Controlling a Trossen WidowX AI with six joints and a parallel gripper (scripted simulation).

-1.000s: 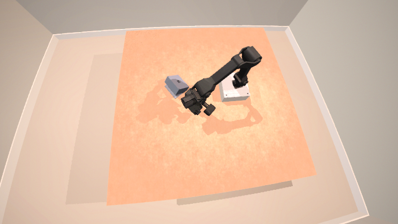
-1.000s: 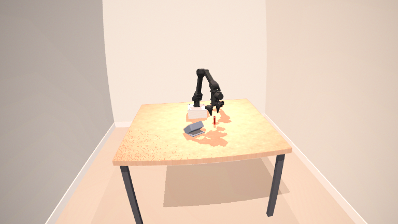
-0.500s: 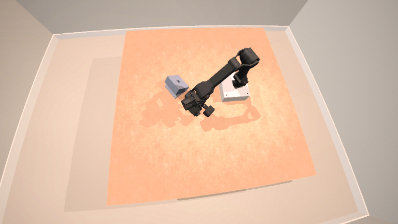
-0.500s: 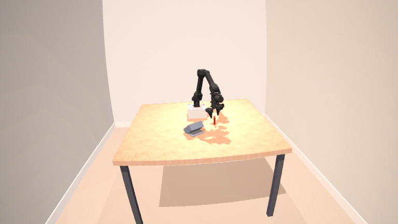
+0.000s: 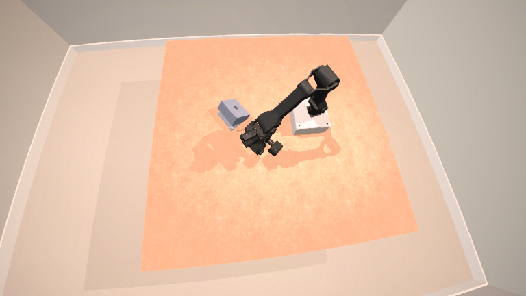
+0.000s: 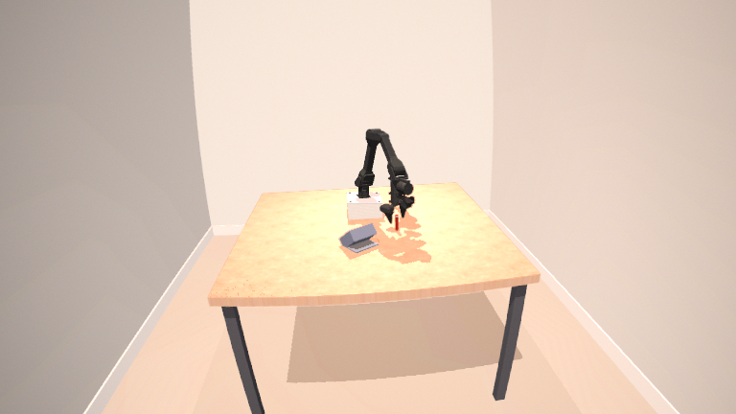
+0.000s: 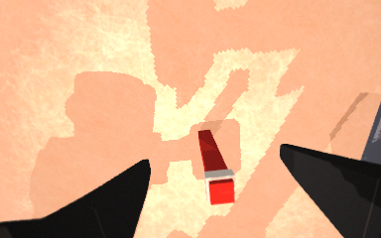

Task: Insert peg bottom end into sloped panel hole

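Right now the grey sloped panel is 22 cm to the right of my gripper tip, 9 cm ahead of it and 1 cm below it. Also, from my gripper tip: red peg (1 cm above).
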